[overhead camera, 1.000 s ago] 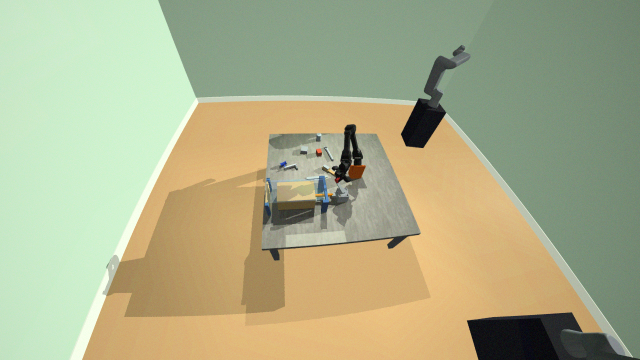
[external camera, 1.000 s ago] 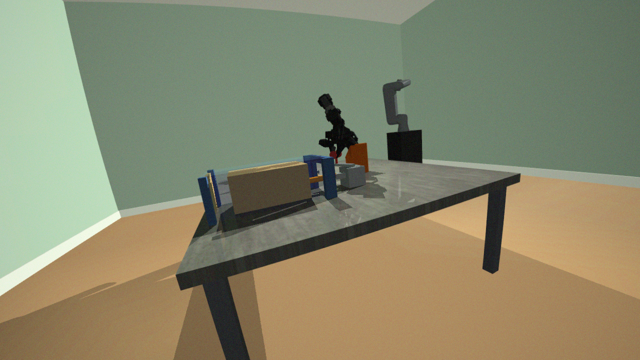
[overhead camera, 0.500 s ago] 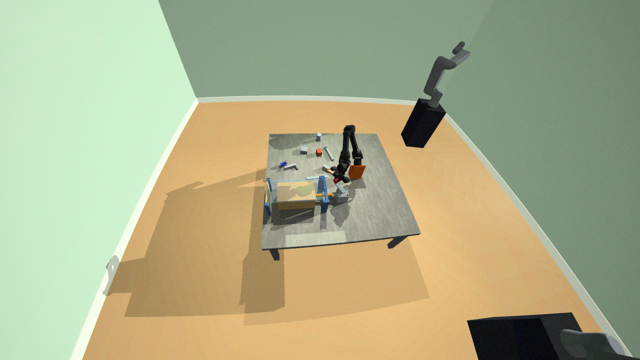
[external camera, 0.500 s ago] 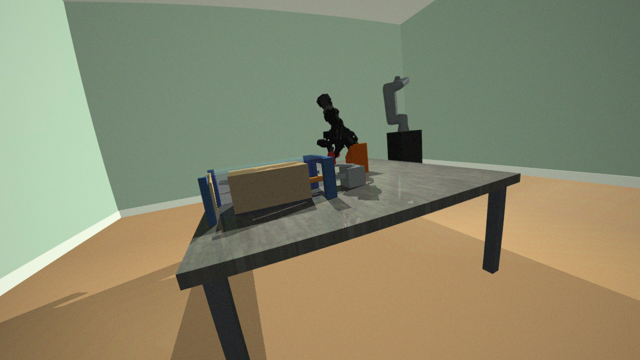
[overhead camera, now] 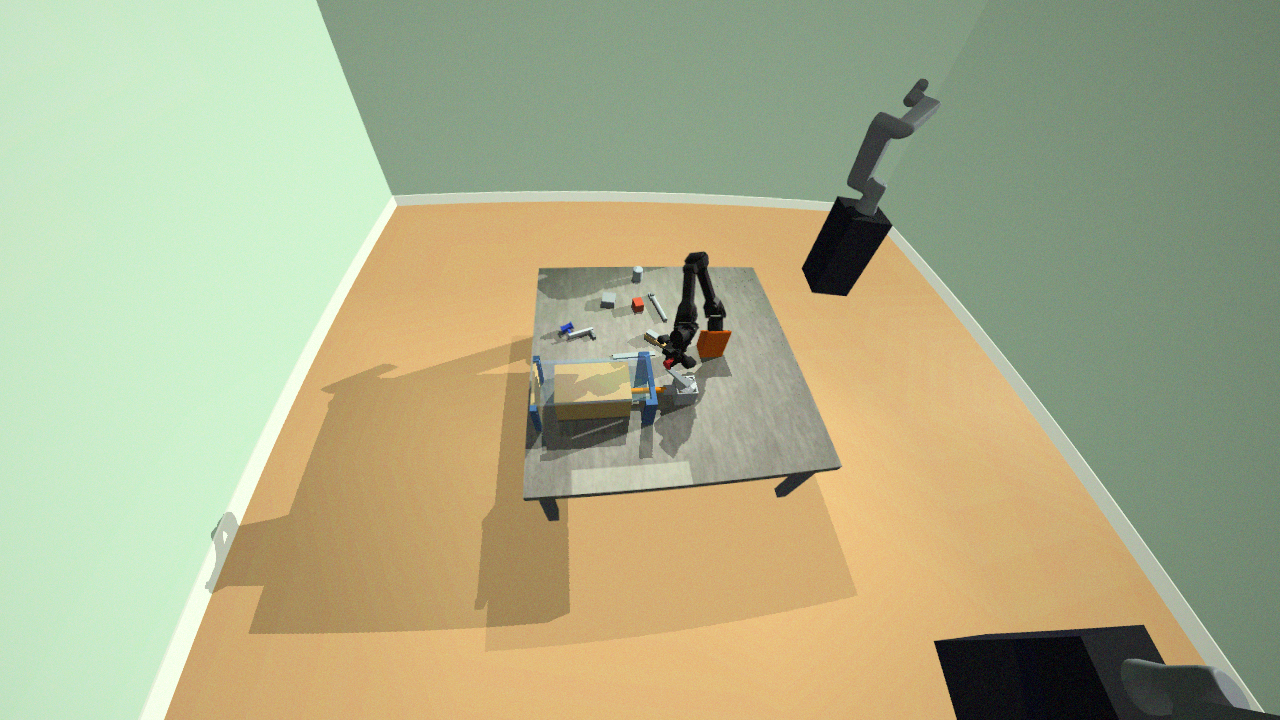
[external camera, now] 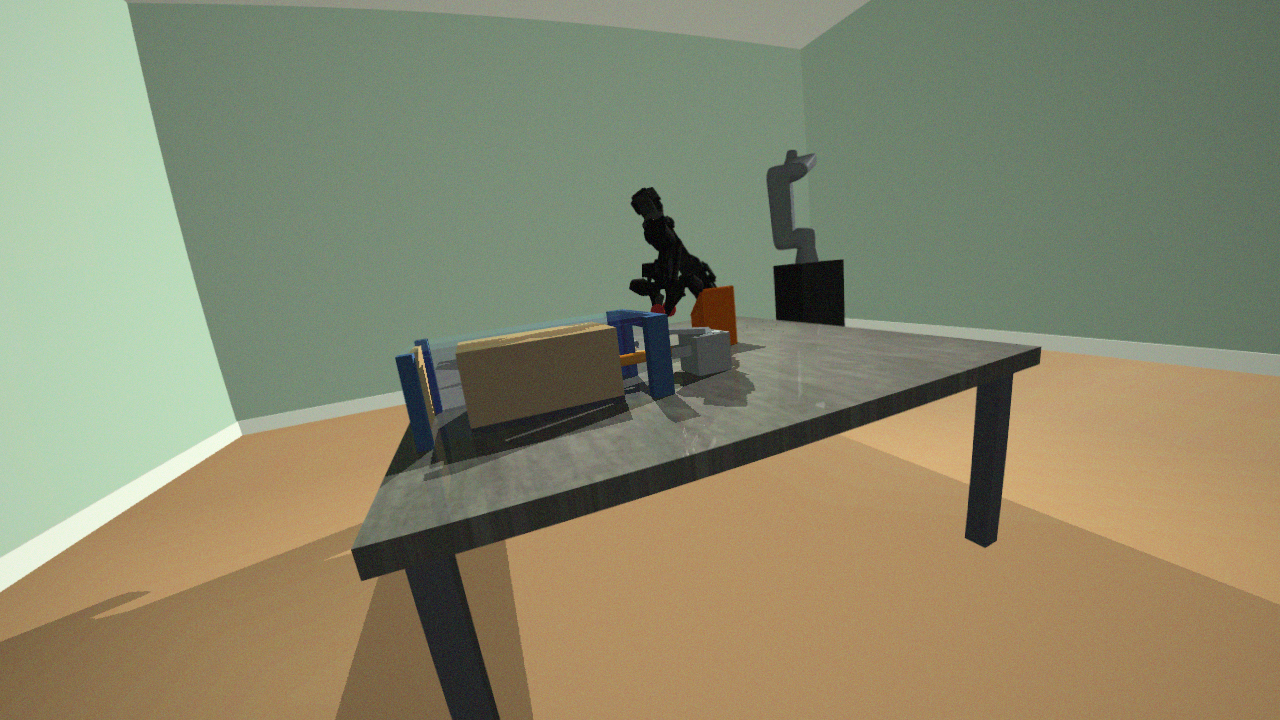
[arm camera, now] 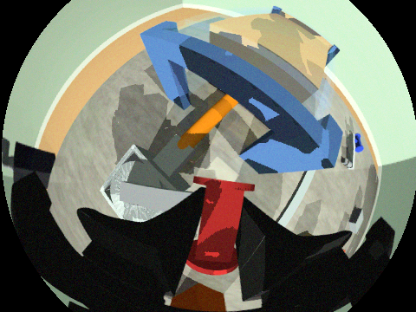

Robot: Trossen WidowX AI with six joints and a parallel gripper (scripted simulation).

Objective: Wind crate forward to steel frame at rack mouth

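My gripper tip is now 10 cm past the grey winch, 5 cm to the right of it and 10 cm above it. The rest, counted from my gripper tip: tan-handled tool: 1 cm ahead, 24 cm to the right, 11 cm below; red knob: 1 cm behind, 1 cm to the right; grey bar: 14 cm ahead, 15 cm to the right, 13 cm below.
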